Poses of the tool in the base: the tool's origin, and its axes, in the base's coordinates. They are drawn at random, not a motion.
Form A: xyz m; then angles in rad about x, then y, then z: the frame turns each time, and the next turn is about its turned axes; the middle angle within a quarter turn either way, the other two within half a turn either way.
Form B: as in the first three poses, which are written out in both.
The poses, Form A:
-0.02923 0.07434 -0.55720 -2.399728 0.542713 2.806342
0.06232 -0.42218 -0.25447 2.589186 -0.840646 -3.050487
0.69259 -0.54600 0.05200 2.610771 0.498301 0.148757
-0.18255 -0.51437 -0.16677 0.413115 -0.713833 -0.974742
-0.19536 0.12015 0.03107 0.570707 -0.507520 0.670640
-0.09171 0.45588 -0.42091 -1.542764 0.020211 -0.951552
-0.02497 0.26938 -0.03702 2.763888 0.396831 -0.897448
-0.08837 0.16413 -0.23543 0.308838 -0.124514 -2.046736
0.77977 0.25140 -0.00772 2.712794 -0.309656 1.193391
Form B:
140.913 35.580 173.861 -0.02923 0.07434 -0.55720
-134.377 -35.724 144.901 0.06232 -0.42218 -0.25447
149.875 -28.858 7.312 0.69259 -0.54600 0.05200
46.189 -0.252 -64.892 -0.18255 -0.51437 -0.16677
12.945 -41.007 24.865 -0.19536 0.12015 0.03107
-87.237 -54.456 -3.407 -0.09171 0.45588 -0.42091
149.211 3.684 54.807 -0.02497 0.26938 -0.03702
-2.066 18.928 -118.726 -0.08837 0.16413 -0.23543
154.624 -16.522 -68.525 0.77977 0.25140 -0.00772

